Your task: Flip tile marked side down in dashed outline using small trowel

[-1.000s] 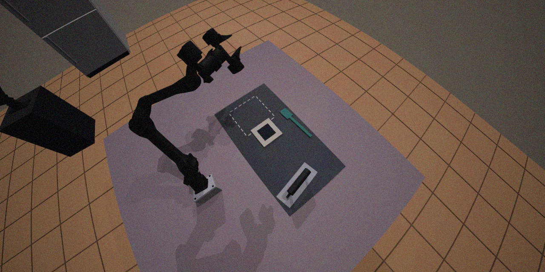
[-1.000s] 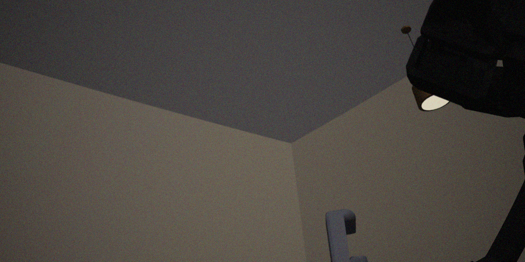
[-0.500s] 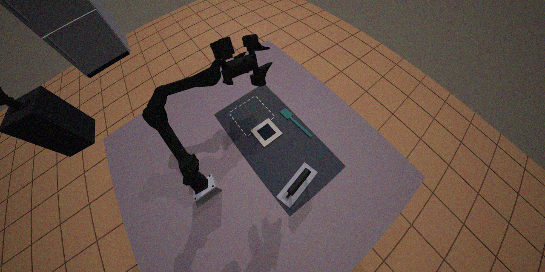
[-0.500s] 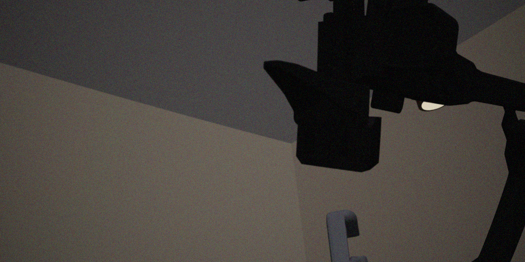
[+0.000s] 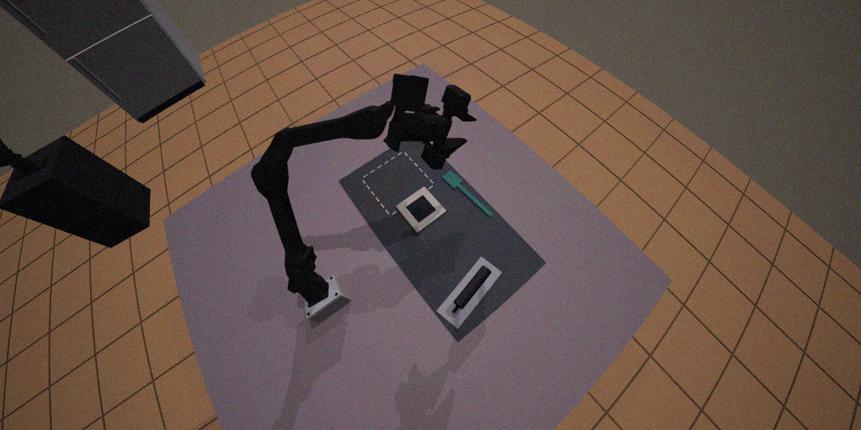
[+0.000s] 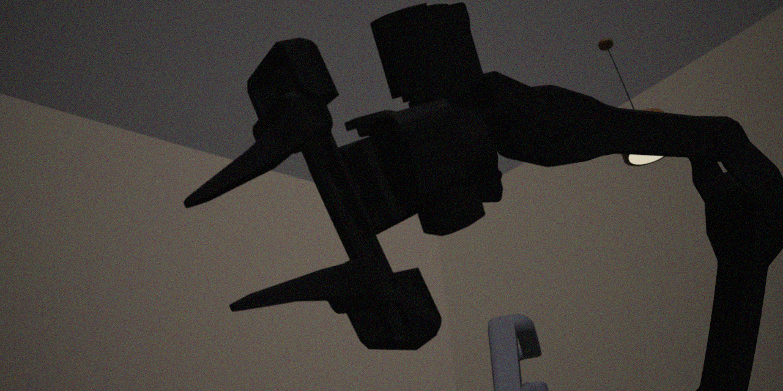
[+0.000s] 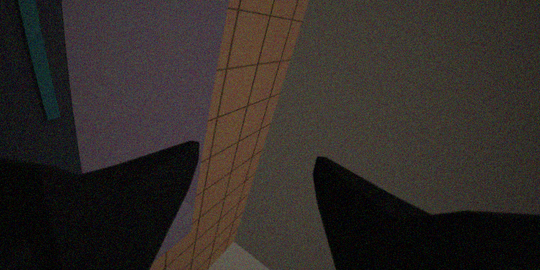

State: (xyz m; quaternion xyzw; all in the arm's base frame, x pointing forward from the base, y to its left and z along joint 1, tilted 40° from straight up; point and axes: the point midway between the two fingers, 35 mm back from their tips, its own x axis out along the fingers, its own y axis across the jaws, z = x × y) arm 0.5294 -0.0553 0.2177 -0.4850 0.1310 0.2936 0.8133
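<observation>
The trowel is 140 mm behind my gripper tip, 280 mm to the right of it and 260 mm below it. The rest, counted from my gripper tip: tan tile: 150 mm behind, 10 mm to the left, 290 mm below; then teal T-shaped piece: 290 mm below.
</observation>
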